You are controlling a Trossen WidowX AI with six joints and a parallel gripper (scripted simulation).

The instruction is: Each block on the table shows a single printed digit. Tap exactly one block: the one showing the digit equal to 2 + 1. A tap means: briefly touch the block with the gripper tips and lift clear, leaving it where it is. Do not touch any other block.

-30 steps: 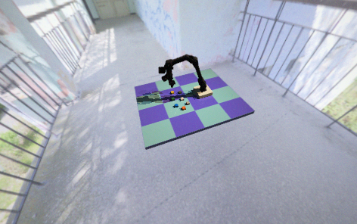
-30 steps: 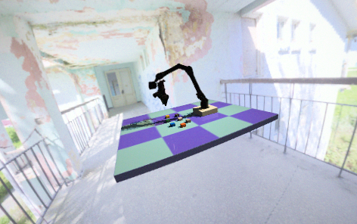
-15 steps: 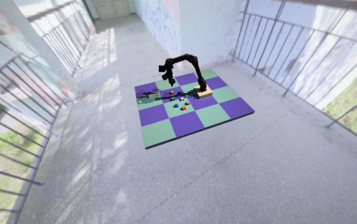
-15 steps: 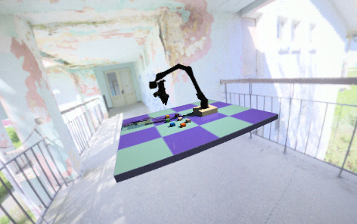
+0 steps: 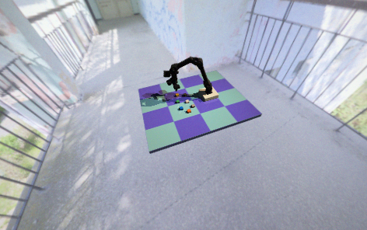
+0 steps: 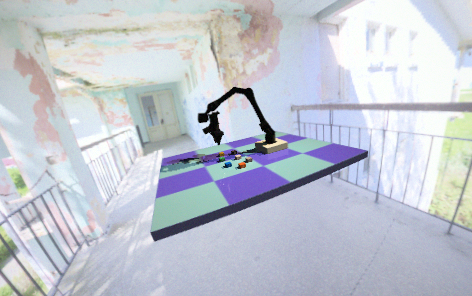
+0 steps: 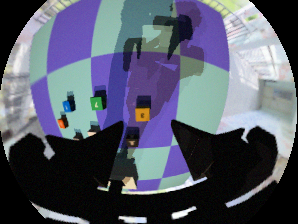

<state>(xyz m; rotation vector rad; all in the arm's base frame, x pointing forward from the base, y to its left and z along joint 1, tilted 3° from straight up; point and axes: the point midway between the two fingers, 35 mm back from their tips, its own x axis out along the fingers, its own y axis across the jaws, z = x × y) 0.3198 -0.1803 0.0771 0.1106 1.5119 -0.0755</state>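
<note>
Now: the green block 11 cm to the left of my gripper tip, 8 cm below it and 3 cm ahead of it. Also, from my gripper tip: blue block (23 cm to the left, 8 cm below, 4 cm ahead); then red-orange block (30 cm to the left, 8 cm below, 1 cm behind).
</note>
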